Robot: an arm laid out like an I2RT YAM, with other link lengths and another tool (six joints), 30 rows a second.
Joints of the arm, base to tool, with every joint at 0 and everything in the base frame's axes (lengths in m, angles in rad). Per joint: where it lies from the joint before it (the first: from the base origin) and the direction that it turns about. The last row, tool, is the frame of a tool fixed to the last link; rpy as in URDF.
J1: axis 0 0 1 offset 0.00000 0.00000 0.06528
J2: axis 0 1 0 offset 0.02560 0.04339 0.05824
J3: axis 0 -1 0 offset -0.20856 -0.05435 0.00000
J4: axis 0 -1 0 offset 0.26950 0.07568 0.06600
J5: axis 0 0 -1 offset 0.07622 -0.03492 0.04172
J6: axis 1 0 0 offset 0.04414 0.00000 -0.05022
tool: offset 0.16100 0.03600 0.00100 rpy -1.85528 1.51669 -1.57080
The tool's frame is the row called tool.
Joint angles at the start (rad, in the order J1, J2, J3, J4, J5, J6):
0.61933 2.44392 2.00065 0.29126 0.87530 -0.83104
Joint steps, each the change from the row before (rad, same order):
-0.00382 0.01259 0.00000 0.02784 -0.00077 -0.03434
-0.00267 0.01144 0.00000 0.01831 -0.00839 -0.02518
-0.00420 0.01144 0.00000 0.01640 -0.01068 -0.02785
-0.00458 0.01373 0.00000 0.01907 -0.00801 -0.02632
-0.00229 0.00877 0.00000 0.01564 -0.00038 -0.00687
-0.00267 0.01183 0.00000 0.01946 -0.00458 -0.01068
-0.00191 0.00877 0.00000 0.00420 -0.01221 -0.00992
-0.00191 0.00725 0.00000 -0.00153 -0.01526 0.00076
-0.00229 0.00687 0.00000 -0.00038 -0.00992 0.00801
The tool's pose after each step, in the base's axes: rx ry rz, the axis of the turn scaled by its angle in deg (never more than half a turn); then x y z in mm. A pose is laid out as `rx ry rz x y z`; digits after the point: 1 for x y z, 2 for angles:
-48.26 102.06 -42.27 617.9 299.6 130.3
-49.42 101.63 -43.00 619.7 299.7 126.2
-50.81 101.22 -43.85 621.9 299.1 121.6
-51.97 100.87 -44.77 624.2 297.8 116.1
-51.89 100.68 -45.04 625.6 296.7 113.7
-52.12 100.35 -45.31 627.3 296.3 110.0
-53.26 100.16 -45.37 628.2 297.3 104.8
-54.23 100.07 -44.87 629.0 299.1 99.4
-54.52 100.15 -44.26 629.8 299.8 94.8

